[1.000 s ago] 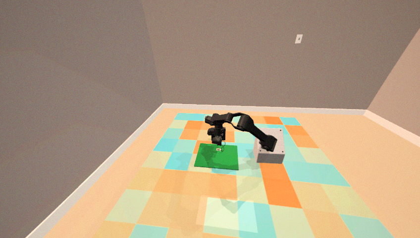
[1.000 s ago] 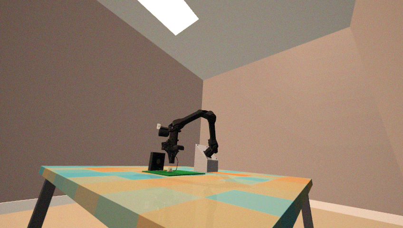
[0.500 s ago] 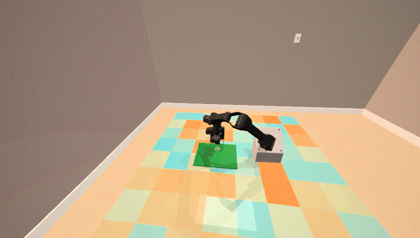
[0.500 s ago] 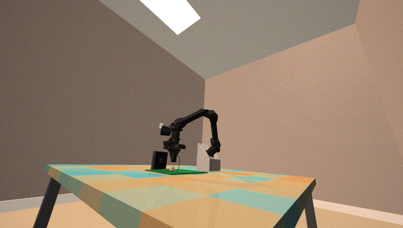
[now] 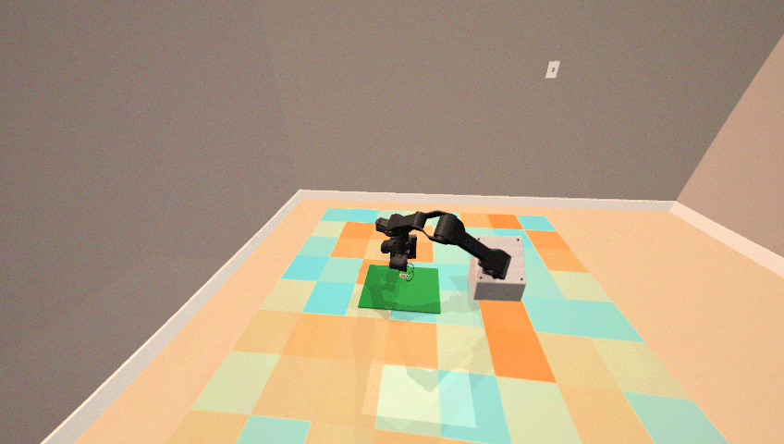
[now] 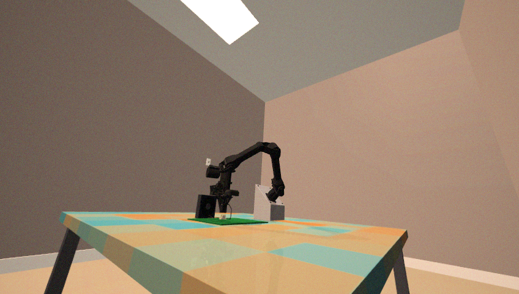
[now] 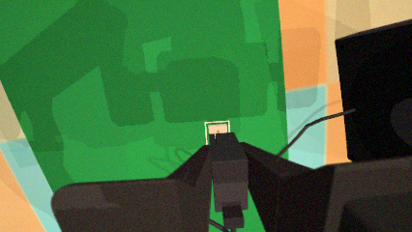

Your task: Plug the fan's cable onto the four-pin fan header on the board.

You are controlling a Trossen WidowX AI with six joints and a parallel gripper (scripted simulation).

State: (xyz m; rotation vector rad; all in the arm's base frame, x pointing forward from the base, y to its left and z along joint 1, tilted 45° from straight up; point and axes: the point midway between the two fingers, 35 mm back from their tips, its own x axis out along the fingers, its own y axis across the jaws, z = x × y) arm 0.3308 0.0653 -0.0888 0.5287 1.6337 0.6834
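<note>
Now: gripper tip 1 cm past the black plug and 1 cm below it. Round my gripper tip: green board 1 cm behind, 6 cm to the left, 6 cm below; then black fan 2 cm ahead, 12 cm to the right, 1 cm above.
</note>
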